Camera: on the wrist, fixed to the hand. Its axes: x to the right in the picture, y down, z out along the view.
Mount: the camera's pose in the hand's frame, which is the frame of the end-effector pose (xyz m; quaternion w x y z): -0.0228 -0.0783 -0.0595 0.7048 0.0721 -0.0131 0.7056
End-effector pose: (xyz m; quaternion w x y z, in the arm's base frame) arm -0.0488 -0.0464 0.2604 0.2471 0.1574 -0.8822 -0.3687
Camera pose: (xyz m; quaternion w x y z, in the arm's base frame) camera 0.0104 -0.1231 0.2321 0.4114 -0.4986 -0.7626 -0.0240
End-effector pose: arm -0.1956 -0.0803 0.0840 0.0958 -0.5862 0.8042 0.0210
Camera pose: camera -0.1225 -0.0920 0.1526 0.1055 0.1615 0.9807 0.0321
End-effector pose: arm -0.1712 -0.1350 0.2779 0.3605 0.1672 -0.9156 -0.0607
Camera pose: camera -0.0946 -0.1998 0.2888 0.2729 -0.5030 -0.7724 0.2754
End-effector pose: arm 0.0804 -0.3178 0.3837 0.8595 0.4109 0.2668 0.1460
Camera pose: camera 0.0299 -0.3397 0.2991 0.4766 0.5417 -0.1026 0.6847
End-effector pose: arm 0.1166 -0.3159 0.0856 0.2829 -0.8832 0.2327 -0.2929
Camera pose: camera 0.0808 -0.2671 0.1664 0.4728 -0.4417 0.7624 -0.0120
